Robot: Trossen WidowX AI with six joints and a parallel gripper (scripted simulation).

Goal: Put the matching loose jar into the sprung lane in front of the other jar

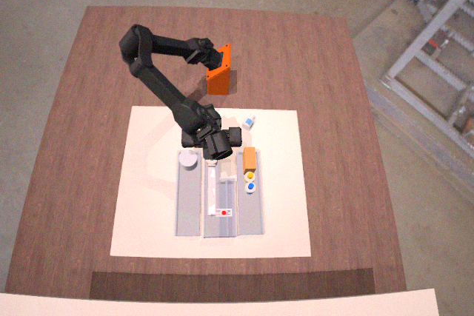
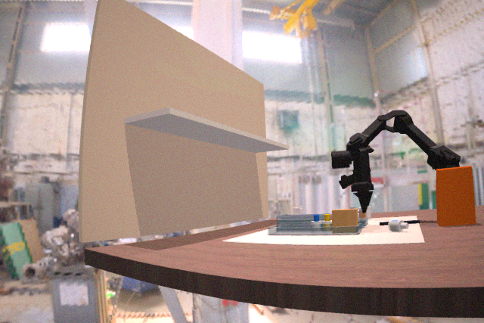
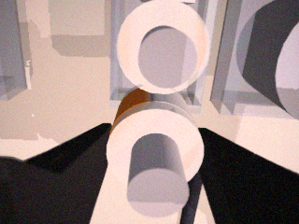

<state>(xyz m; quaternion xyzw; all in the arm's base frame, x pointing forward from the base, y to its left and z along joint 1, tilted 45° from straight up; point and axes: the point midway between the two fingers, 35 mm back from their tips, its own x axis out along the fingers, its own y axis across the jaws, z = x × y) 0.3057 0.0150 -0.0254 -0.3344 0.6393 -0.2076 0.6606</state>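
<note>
The orange box lies 3 cm ahead of my gripper tip, 13 cm to the left of it and 1 cm below it. Round my gripper tip: sprung lane 17 cm ahead, 5 cm to the left, 3 cm below; red dot 22 cm ahead, 7 cm to the left, 2 cm above.
</note>
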